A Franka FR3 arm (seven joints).
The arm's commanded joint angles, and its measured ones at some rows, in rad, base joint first. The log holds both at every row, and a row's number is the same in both.
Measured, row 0:
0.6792, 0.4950, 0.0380, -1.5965, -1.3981, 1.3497, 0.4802
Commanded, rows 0 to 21:
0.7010, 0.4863, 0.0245, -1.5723, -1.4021, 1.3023, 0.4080
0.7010, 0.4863, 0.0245, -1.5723, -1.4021, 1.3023, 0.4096
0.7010, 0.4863, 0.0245, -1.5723, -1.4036, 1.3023, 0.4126
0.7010, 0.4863, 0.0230, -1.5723, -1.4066, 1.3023, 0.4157
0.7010, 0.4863, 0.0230, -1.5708, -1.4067, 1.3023, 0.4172
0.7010, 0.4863, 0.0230, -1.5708, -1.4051, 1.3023, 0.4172
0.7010, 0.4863, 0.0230, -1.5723, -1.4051, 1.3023, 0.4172
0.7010, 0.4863, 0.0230, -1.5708, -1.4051, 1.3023, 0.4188
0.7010, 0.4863, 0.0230, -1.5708, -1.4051, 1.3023, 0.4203
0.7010, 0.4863, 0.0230, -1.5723, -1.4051, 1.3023, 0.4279
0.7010, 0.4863, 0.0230, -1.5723, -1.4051, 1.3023, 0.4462
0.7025, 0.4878, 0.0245, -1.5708, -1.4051, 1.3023, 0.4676
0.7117, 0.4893, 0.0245, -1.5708, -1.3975, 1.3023, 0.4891
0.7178, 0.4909, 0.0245, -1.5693, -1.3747, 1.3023, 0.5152
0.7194, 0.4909, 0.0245, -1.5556, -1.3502, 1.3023, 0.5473
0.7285, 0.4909, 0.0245, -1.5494, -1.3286, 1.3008, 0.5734
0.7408, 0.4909, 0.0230, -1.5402, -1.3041, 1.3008, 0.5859
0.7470, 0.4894, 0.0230, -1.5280, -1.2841, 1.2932, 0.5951
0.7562, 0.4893, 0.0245, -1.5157, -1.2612, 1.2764, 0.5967
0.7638, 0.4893, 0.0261, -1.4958, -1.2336, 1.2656, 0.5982
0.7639, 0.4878, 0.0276, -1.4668, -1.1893, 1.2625, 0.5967
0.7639, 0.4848, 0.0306, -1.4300, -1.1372, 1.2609, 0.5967
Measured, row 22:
0.7553, 0.4920, 0.0300, -1.5142, -1.2552, 1.2858, 0.5808
